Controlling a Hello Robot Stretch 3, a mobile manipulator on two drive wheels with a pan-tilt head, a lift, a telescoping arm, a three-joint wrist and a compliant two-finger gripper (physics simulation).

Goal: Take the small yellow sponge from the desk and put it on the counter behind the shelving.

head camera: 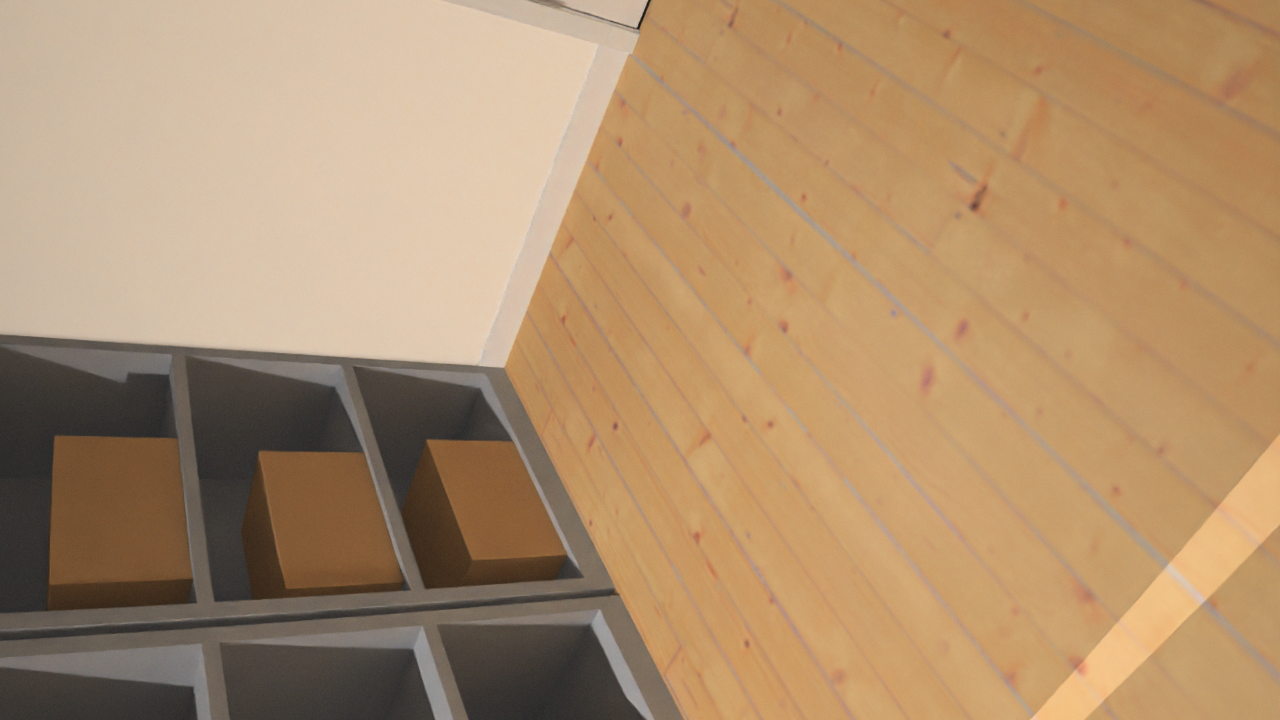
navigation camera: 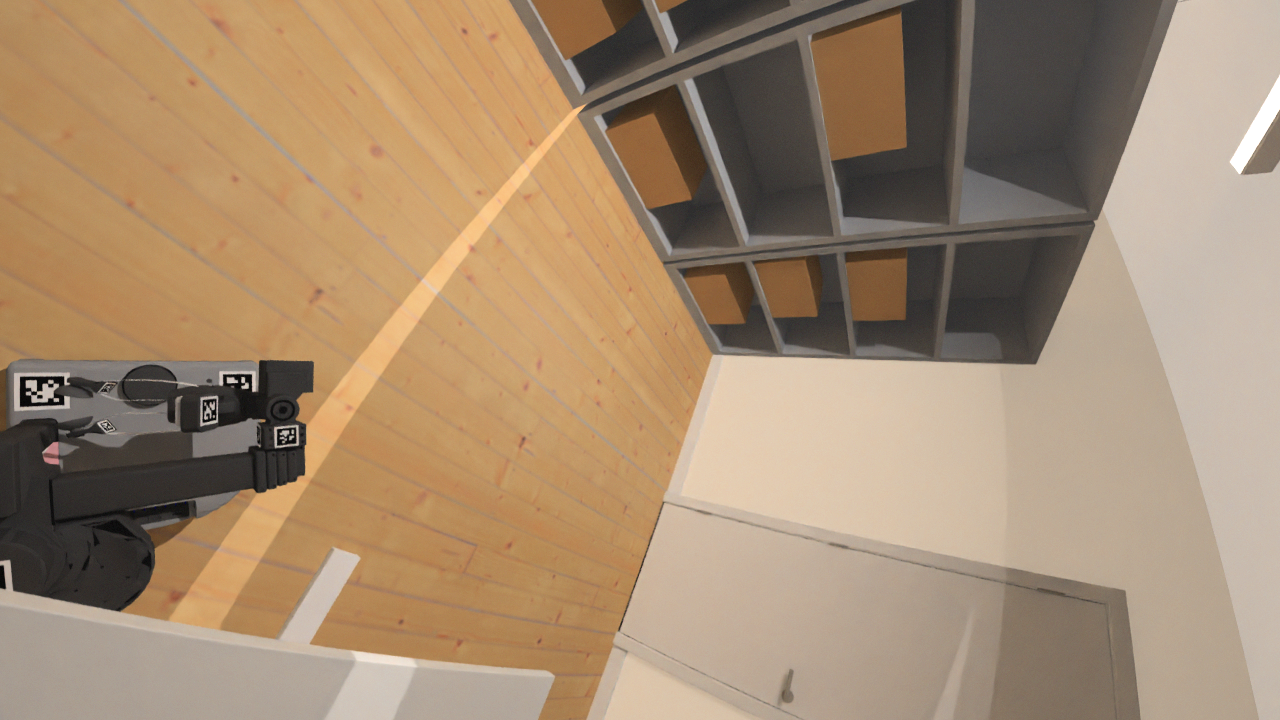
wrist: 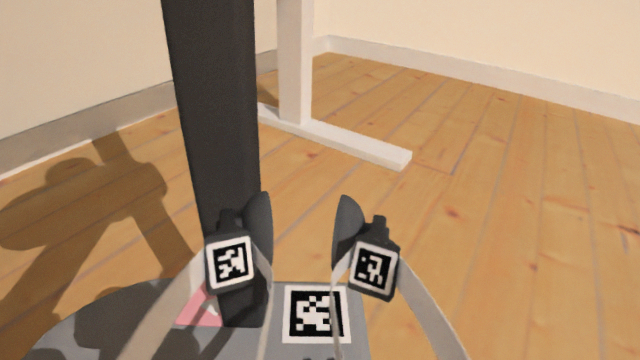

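Pixels of known places: gripper, between the fingertips: (navigation camera: 56,407) (wrist: 303,219); robot's base, origin of its link: (navigation camera: 151,383).
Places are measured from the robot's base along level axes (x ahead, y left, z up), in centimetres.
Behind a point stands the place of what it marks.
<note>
The gripper (navigation camera: 80,407) @(z 30.5, x -0.9, y 9.9 cm) (wrist: 303,227) @(z 30.5, x -0.9, y 9.9 cm) is open, with a gap between its two fingertips and nothing in it. It is folded back above the robot's own grey base, beside the dark mast (wrist: 220,100) @(z 36.9, x -5.1, y 11.6 cm). A corner of the pale desk (navigation camera: 179,649) @(z 72.1, x -20.0, y -1.3 cm) shows at the bottom left of the navigation camera view, next to the robot. The desk's white leg (wrist: 295,65) @(z 19.4, x -3.7, y 80.6 cm) stands beyond the fingers in the wrist view. The grey shelving (head camera: 190,474) (navigation camera: 957,134) stands against the wall. The yellow sponge and the counter do not show in these views.
Brown boxes (head camera: 120,510) (navigation camera: 863,85) sit in several shelf compartments. A closed grey door (navigation camera: 859,608) @(z 115.5, x -103.0, y -195.7 cm) is in the wall at the lower right of the navigation camera view. Wood floor (head camera: 895,402) @(z 0.0, x 8.7, y -115.0 cm) (navigation camera: 501,376) @(z 0.1, x -0.3, y -90.2 cm) (wrist: 500,200) @(z 0.0, x 43.4, y 49.7 cm) lies between the robot and the shelving. The desk's foot (wrist: 360,145) sticks out along the floor.
</note>
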